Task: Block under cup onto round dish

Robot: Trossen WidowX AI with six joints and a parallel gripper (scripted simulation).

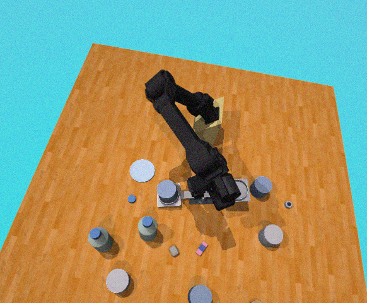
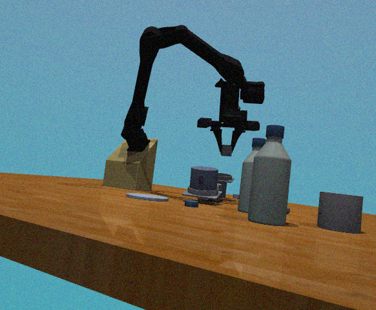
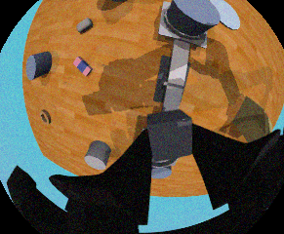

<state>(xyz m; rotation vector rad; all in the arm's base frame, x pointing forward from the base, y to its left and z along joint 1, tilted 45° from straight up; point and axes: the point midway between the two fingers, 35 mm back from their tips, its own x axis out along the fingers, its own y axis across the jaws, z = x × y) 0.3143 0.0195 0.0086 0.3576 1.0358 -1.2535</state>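
My gripper tip is now 10 mm past the cup, 170 mm to the left of it and 90 mm above it. Round my gripper tip: pink eraser 170 mm ahead, 150 mm below; blue disc 20 mm ahead, 280 mm to the right, 150 mm below; grey-blue block 10 mm above.
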